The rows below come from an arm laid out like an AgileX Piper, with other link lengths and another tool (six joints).
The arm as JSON. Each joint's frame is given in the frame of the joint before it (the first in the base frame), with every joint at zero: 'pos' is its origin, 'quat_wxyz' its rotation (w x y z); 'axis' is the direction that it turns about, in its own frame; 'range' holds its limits. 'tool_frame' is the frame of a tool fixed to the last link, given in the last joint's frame.
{
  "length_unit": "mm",
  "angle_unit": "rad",
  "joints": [
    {
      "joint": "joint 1",
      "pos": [
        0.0,
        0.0,
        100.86
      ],
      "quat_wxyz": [
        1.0,
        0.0,
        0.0,
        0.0
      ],
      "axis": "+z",
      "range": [
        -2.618,
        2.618
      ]
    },
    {
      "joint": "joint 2",
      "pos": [
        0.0,
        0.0,
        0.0
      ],
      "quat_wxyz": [
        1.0,
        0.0,
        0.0,
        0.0
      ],
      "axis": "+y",
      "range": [
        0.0,
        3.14
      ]
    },
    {
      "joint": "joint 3",
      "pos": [
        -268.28,
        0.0,
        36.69
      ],
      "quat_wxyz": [
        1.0,
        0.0,
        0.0,
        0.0
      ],
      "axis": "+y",
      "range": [
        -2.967,
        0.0
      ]
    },
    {
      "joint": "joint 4",
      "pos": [
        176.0,
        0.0,
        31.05
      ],
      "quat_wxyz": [
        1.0,
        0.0,
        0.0,
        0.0
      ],
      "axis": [
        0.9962,
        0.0,
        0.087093
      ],
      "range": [
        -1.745,
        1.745
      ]
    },
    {
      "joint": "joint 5",
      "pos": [
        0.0,
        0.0,
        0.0
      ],
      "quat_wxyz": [
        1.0,
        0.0,
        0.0,
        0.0
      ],
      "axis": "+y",
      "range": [
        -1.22,
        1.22
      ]
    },
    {
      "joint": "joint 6",
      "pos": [
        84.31,
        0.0,
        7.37
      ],
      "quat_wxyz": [
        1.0,
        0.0,
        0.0,
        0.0
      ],
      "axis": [
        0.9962,
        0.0,
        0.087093
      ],
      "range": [
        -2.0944,
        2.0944
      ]
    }
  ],
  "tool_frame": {
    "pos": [
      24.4,
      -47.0,
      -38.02
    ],
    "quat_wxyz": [
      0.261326,
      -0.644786,
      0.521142,
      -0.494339
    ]
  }
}
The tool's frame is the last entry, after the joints.
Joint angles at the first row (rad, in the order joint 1, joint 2, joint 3, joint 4, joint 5, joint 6):
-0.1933, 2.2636, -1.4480, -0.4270, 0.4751, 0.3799
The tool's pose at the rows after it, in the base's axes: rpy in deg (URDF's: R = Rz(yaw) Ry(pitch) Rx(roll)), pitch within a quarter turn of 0, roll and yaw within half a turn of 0; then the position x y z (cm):
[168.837 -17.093 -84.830 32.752 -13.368 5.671]
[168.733 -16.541 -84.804 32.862 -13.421 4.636]
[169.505 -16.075 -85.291 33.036 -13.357 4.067]
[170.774 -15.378 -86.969 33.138 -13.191 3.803]
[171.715 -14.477 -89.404 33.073 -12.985 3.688]
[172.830 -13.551 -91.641 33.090 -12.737 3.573]
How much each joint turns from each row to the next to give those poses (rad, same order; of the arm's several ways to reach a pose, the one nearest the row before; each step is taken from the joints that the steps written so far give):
-0.0090, 0.0546, -0.0152, 0.0001, -0.0282, 0.0090
-0.0034, 0.0285, -0.0009, -0.0001, -0.0245, 0.0042
-0.0006, 0.0145, -0.0012, 0.0000, -0.0236, 0.0119
0.0000, 0.0047, -0.0007, 0.0001, -0.0180, 0.0312
-0.0005, 0.0000, 0.0000, 0.0004, -0.0056, 0.0433
0.0010, 0.0001, 0.0000, -0.0009, -0.0098, 0.0428

